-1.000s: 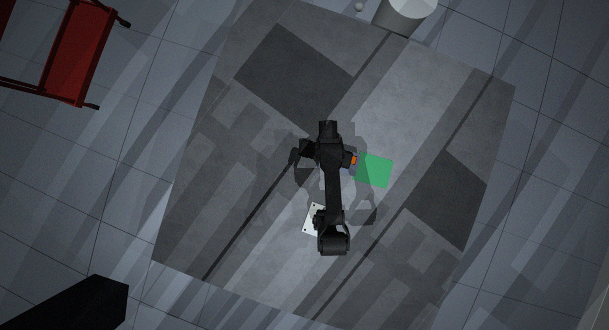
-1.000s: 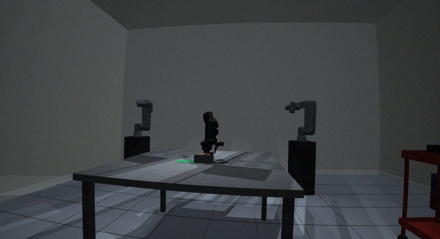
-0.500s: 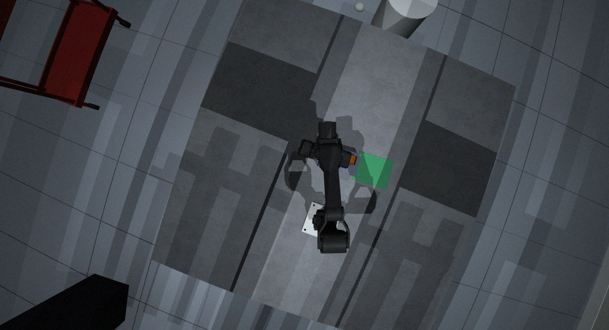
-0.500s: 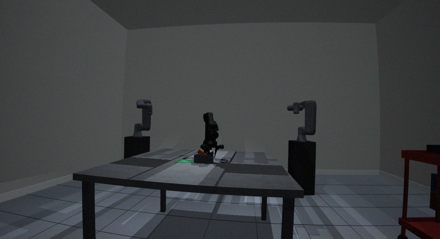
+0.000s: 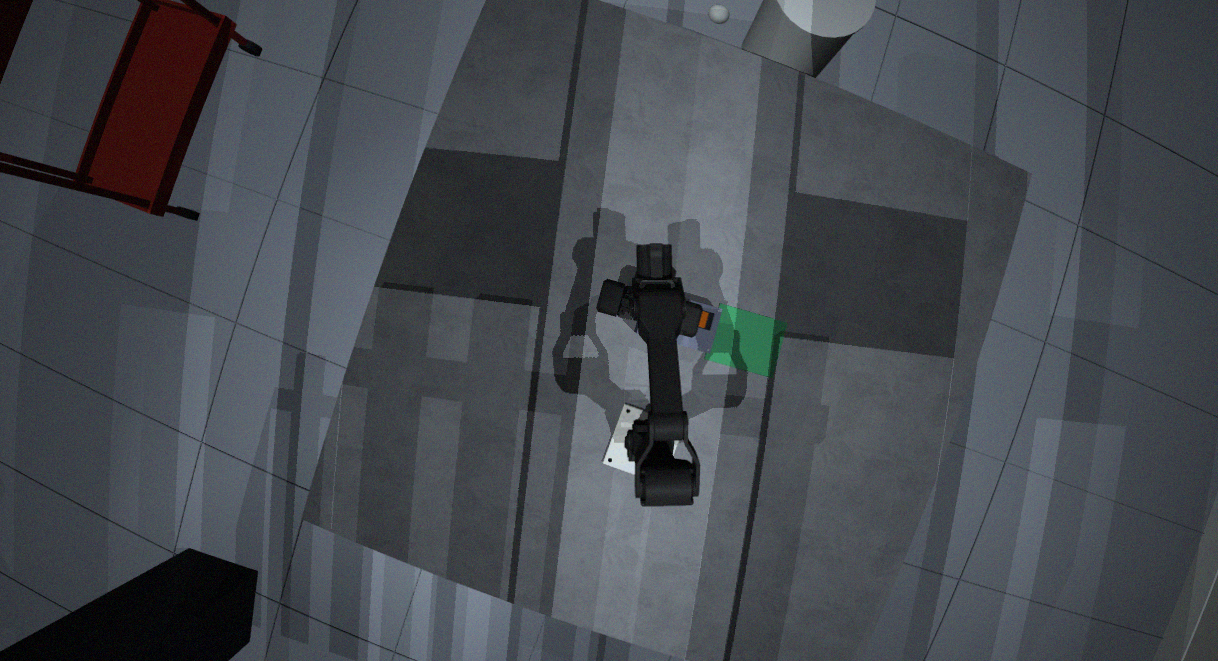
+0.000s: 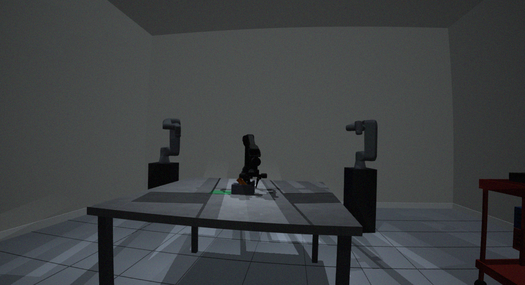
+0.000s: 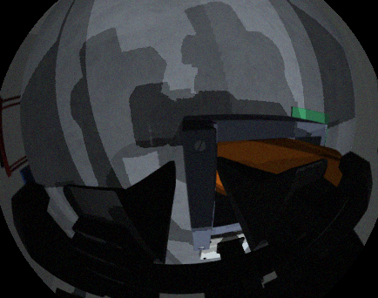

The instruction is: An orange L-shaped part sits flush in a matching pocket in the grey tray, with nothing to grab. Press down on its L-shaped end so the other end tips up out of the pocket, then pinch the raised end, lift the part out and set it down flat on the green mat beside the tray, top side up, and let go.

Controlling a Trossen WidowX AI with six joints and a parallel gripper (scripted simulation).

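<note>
My gripper tip is now 1 cm past the orange L-shaped part, 5 cm to the left of it and 1 cm below it. The rest, counted from my gripper tip: mat 2 cm behind, 22 cm to the right, 5 cm below.
</note>
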